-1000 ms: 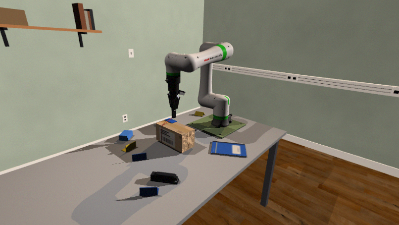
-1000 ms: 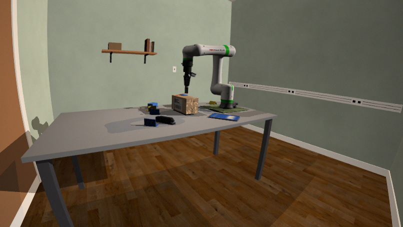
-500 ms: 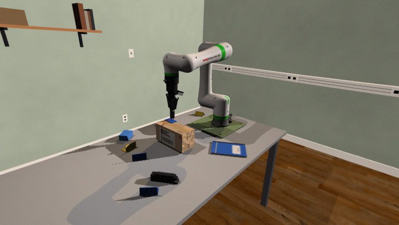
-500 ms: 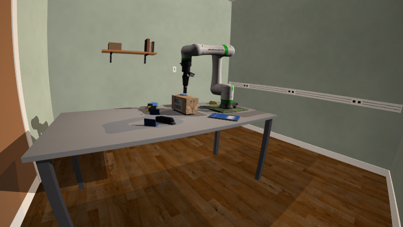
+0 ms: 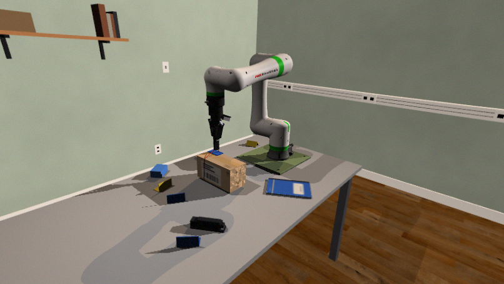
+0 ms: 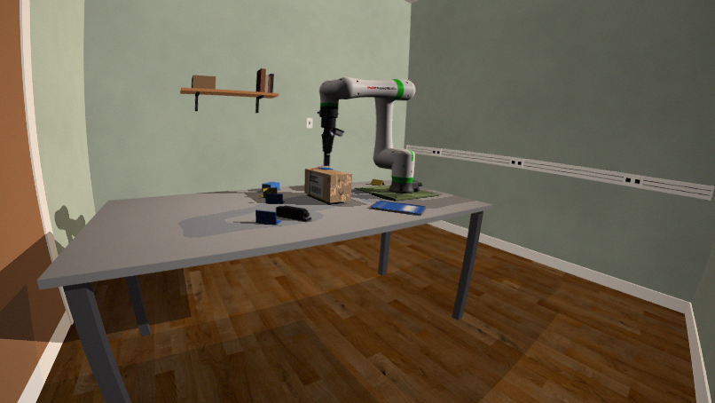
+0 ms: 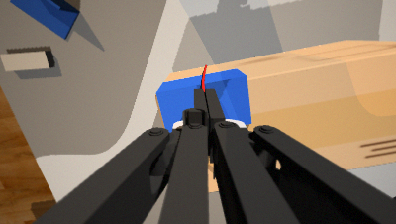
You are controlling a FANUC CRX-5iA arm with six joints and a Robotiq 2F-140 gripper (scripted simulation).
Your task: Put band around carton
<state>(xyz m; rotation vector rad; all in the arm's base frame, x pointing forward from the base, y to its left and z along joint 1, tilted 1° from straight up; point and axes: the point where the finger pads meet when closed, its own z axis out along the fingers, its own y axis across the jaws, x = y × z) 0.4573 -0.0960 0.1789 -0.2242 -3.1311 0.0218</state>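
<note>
Now: the brown carton 110 mm below my hand, 90 mm to the left of it and 40 mm ahead of it.
</note>
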